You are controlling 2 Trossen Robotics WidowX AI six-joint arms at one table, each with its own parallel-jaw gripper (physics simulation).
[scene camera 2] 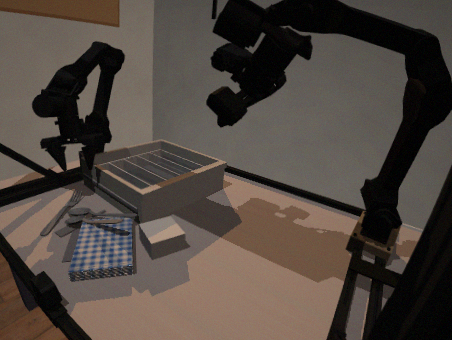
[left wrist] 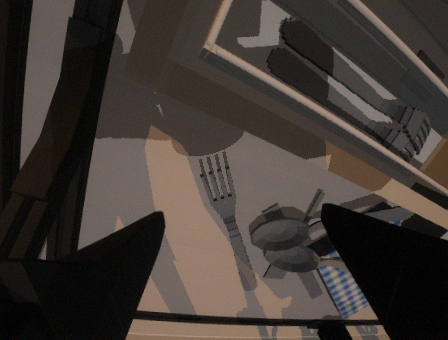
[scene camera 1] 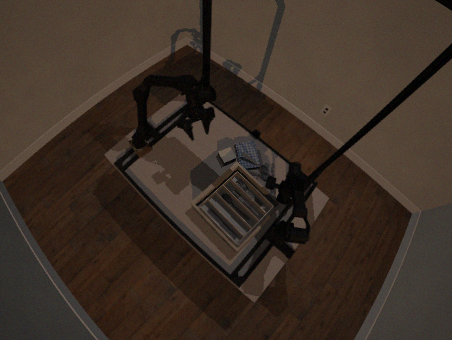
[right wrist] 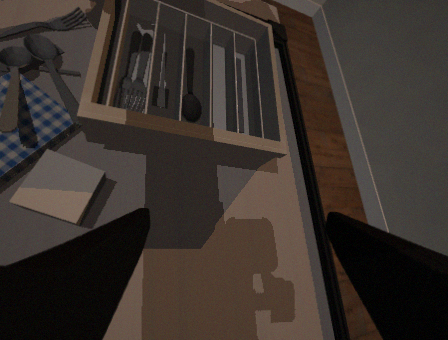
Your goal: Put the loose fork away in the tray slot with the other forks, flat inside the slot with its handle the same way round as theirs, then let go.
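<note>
The loose fork [scene camera 2: 61, 212] [left wrist: 230, 222] [right wrist: 55, 23] lies on the table outside the tray [scene camera 2: 175, 195] [left wrist: 300, 102] [right wrist: 170, 125]. In the left wrist view its tines point up and its handle down. Two forks [left wrist: 412, 120] [right wrist: 134, 97] lie side by side in the tray's slot nearest the loose fork; in the left wrist view their handles point to the upper left, tines to the lower right. My left gripper [scene camera 2: 76, 167] [left wrist: 242, 215] is open and empty above the table, with the fork showing between its fingers. My right gripper [scene camera 1: 199, 135] [right wrist: 238, 218] is open and empty, away from the fork.
Spoons [scene camera 2: 77, 215] [left wrist: 280, 235] [right wrist: 15, 57] and other cutlery lie close beside the loose fork, partly on a blue checked cloth stack [scene camera 1: 247, 154] [scene camera 2: 105, 247] [right wrist: 40, 120]. A small white block [scene camera 1: 226, 155] [scene camera 2: 162, 235] [right wrist: 60, 185] stands beside the cloth.
</note>
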